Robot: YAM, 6 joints.
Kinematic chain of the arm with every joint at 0, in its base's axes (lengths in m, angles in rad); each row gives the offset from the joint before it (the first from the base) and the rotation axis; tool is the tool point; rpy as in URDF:
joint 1: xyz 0 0 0.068 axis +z
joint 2: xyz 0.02 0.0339 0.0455 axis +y
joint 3: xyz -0.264 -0.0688 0 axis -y
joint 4: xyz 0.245 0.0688 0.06 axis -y
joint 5: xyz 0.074 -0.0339 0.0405 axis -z
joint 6: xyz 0.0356 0 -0.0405 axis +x
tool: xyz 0 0 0 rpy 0 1.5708 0
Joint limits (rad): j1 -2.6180..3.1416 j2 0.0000..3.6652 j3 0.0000..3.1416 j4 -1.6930..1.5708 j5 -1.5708..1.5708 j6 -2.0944..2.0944
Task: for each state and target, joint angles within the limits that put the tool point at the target. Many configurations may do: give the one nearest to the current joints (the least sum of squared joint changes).
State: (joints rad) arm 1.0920 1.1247 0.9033 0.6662 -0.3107 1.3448
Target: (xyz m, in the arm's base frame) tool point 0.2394 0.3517 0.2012
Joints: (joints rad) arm 0.9510 1.9134 1.0904 0.6175 -0.2675 1.3448
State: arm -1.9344 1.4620 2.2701 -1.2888 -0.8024 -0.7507
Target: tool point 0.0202 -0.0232 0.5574
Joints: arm -1.8899 1.0316 2.2079 -1.5084 -0.8379 -0.7507
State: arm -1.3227 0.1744 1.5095 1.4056 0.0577 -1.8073
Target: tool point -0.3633 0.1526 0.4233
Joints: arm -0.4099 0.1325 1.6483 1.3762 0.1356 -1.8073
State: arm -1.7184 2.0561 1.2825 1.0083 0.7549 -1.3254
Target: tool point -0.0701 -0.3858 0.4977
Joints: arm -1.6923 1.8187 1.7603 1.0128 0.6952 -1.3254
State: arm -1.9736 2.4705 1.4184 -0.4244 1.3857 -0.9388
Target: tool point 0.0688 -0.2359 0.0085
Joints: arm -1.1443 2.2817 0.8416 -0.6548 1.3788 -0.9388
